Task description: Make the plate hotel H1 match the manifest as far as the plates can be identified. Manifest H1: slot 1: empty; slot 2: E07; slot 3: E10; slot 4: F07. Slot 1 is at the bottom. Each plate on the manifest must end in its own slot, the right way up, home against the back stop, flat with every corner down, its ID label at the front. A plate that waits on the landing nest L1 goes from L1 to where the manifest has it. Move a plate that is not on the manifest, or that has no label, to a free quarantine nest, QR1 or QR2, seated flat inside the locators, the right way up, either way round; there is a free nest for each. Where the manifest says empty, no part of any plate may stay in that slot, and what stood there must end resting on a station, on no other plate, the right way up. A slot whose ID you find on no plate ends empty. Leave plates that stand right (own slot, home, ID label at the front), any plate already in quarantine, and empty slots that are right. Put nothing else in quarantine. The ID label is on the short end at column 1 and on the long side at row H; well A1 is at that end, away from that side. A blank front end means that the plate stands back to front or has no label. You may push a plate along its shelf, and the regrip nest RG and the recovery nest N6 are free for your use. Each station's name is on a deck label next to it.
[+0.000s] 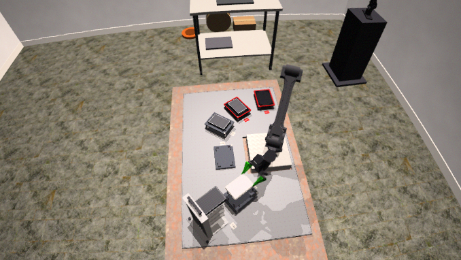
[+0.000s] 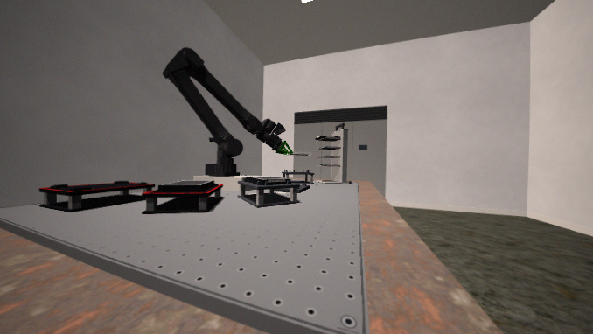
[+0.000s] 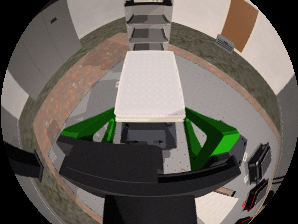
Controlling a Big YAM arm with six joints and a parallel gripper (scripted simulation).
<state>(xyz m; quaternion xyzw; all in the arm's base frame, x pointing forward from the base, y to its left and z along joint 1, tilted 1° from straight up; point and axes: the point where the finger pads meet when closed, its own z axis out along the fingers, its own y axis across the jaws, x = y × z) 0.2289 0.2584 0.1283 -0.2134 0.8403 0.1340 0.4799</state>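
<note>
The white plate is 5 cm ahead of my hand and 3 cm to the left of it. From my hand the other things lie so: plate hotel H1: 27 cm ahead, 16 cm to the left, 1 cm below; then N6 deck label: 8 cm ahead, 36 cm to the right, 17 cm below; then H1 deck label: 11 cm ahead, 18 cm to the left, 17 cm below.
</note>
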